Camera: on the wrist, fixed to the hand. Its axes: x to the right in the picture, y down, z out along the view.
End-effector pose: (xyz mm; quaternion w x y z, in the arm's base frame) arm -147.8 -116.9 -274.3 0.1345 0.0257 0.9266 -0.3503
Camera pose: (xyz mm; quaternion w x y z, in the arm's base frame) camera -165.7 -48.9 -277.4 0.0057 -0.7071 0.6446 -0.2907
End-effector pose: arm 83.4 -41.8 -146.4 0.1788 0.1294 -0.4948 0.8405
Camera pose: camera 46.3 -21.0 -202.5 0.6384 0.5757 -0.3201 0.3982
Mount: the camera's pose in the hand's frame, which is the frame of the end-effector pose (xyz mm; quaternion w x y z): 14.9 50.7 -46.5 0.6817 -0.0517 -0.1737 -0.7088
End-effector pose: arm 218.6 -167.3 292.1 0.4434 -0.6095 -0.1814 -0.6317
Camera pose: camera 231.9 -235.6 281.3 0.2085 0.4196 0.6000 0.6484
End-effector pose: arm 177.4 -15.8 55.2 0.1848 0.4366 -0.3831 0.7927
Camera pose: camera 111.8 -13.0 29.9 0.6439 0.6974 -0.0248 0.3138
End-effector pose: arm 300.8 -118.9 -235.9 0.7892 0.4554 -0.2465 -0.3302
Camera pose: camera 357.8 -85.5 -211.5 0.2847 0.3870 0.0347 -0.8763
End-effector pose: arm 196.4 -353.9 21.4 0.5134 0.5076 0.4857 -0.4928
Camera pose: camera 247.8 -307.6 8.1 0.1113 -0.1104 0.6272 -0.7629
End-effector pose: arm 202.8 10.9 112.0 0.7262 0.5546 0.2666 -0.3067
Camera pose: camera 248.2 63.7 122.4 0.3526 0.0983 0.4645 -0.8063
